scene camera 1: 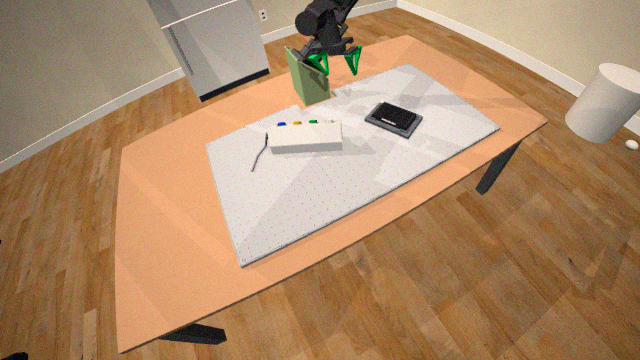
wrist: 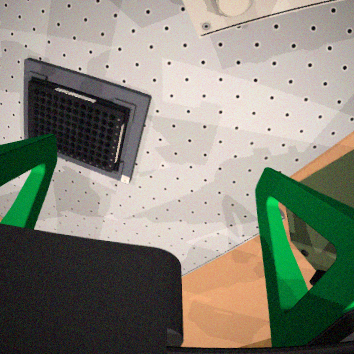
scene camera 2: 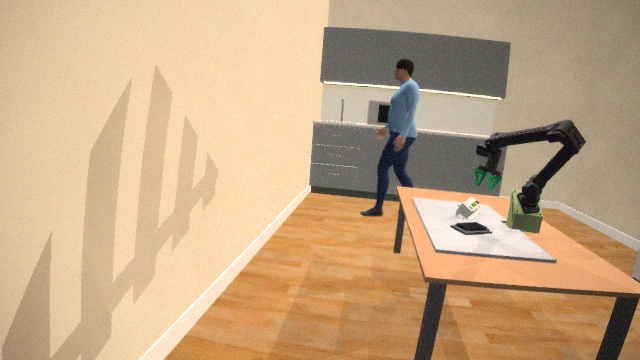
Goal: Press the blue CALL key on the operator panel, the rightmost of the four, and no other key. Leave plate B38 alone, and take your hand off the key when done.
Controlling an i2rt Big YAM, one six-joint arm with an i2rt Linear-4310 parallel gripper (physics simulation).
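Where they show: gripper, between the fingertips: (scene camera 1: pixel 341 75) (wrist: pixel 160 162) (scene camera 2: pixel 483 187); arm's base, origin of its link: (scene camera 1: pixel 306 61) (scene camera 2: pixel 527 203).
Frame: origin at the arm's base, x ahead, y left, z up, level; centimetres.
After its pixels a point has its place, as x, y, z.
Note:
The operator panel (scene camera 1: pixel 306 137) @[28.0, -18.1, -7.2] (scene camera 2: pixel 468 208) @[29.5, -6.7, -6.7] is a white sloped box on the perforated board. Its top edge in scene camera 1 shows a blue key (scene camera 1: pixel 281 124) @[19.5, -21.8, -5.5], a yellow key (scene camera 1: pixel 297 122) @[22.3, -17.6, -5.3], a green key (scene camera 1: pixel 313 121) @[25.2, -13.6, -5.4] and a whitish key (scene camera 1: pixel 329 121) @[28.1, -9.8, -5.6]. In the wrist view a corner of the panel (wrist: pixel 212 22) @[27.4, -6.9, -7.4] with a pale key (wrist: pixel 234 6) @[26.8, -8.9, -6.0] shows at the top; the blue key is out of that view. The black plate (scene camera 1: pixel 396 115) @[35.0, 12.0, -10.3] (scene camera 2: pixel 471 226) @[35.3, 14.1, -10.2] (wrist: pixel 77 125) @[33.5, 11.0, -10.2] lies on a grey holder. My gripper (scene camera 1: pixel 341 75) @[24.9, -2.2, 5.8] (scene camera 2: pixel 486 186) @[24.9, -2.2, 5.8] (wrist: pixel 160 162) @[24.9, -2.2, 5.8] is open and empty, high above the board, apart from panel and plate.
The perforated board (scene camera 1: pixel 300 200) @[42.3, -29.7, -12.6] (scene camera 2: pixel 500 250) @[31.1, 37.3, -12.7] lies on the orange table (scene camera 1: pixel 165 240) @[29.0, -69.7, -14.0] (scene camera 2: pixel 585 260) @[-7.4, 41.3, -14.0]. A green base block (scene camera 1: pixel 311 85) @[7.2, -3.3, -5.7] (scene camera 2: pixel 524 218) @[3.0, 4.5, -7.1] carries the arm. A dark cable (scene camera 1: pixel 258 156) @[19.8, -32.4, -12.5] runs beside the panel. A person (scene camera 2: pixel 404 115) stands beyond the table near the kitchen cabinets.

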